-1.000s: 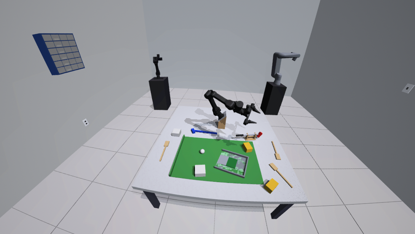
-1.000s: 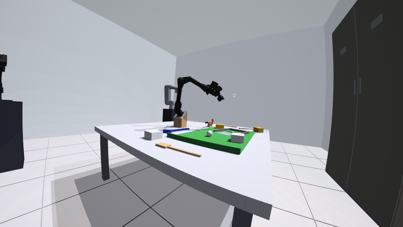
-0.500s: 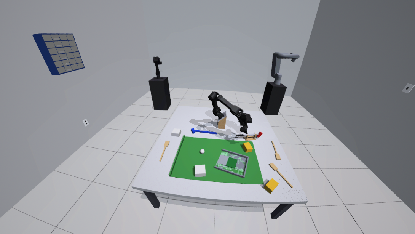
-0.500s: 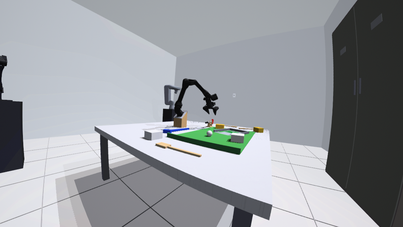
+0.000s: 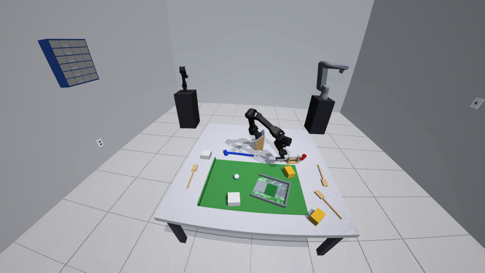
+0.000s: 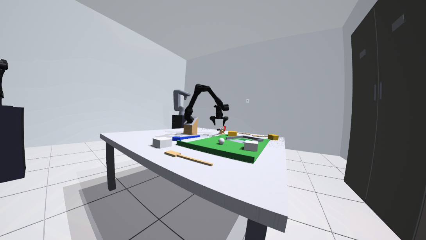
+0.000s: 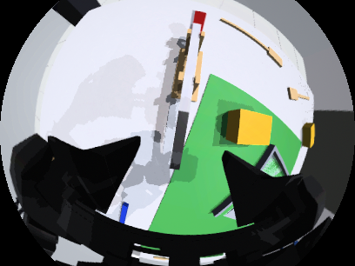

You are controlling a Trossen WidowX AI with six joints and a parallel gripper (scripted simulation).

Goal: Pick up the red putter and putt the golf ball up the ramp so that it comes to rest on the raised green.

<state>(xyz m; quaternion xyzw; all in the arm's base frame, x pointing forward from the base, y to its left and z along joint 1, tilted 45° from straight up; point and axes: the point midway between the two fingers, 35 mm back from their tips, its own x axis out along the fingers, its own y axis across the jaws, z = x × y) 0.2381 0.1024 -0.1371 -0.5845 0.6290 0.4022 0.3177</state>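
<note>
Now: the blue putter 10 cm behind my gripper tip, 38 cm to the right of it and 8 cm below it. The rest, counted from my gripper tip: green mat (24 cm ahead, 24 cm to the right, 10 cm below); wooden stand (2 cm behind, 13 cm to the left, 7 cm below); grey-walled frame (30 cm ahead, 10 cm to the right, 9 cm below).
</note>
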